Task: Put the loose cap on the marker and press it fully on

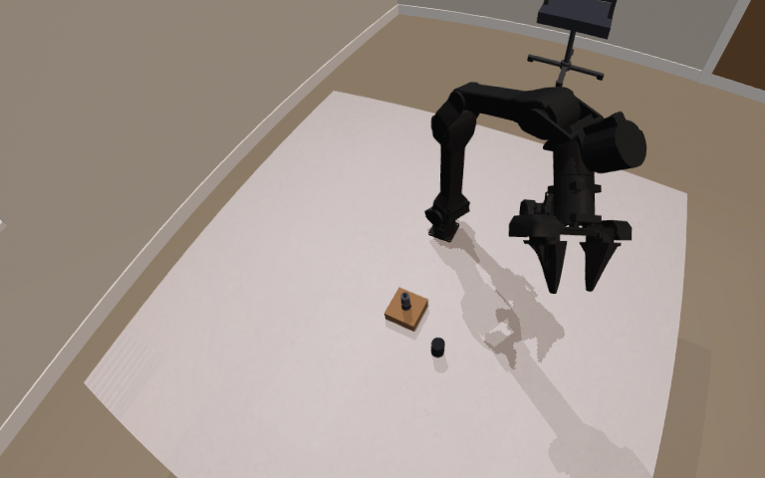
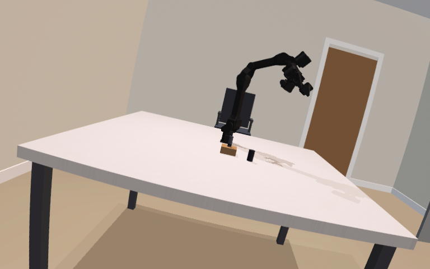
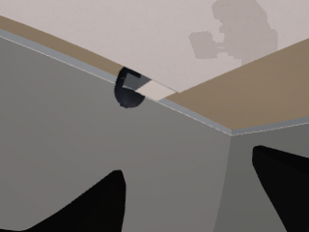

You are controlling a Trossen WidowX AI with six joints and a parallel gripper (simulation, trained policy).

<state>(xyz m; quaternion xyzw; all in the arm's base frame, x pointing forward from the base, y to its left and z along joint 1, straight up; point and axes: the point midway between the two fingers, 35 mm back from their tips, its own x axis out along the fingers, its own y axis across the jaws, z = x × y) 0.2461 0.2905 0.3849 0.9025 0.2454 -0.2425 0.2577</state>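
Right now my gripper tip is 40 mm short of the black cap, 180 mm to the left of it and 340 mm above it. Round my gripper tip: brown holder block: 20 mm behind, 280 mm to the right, 350 mm below.
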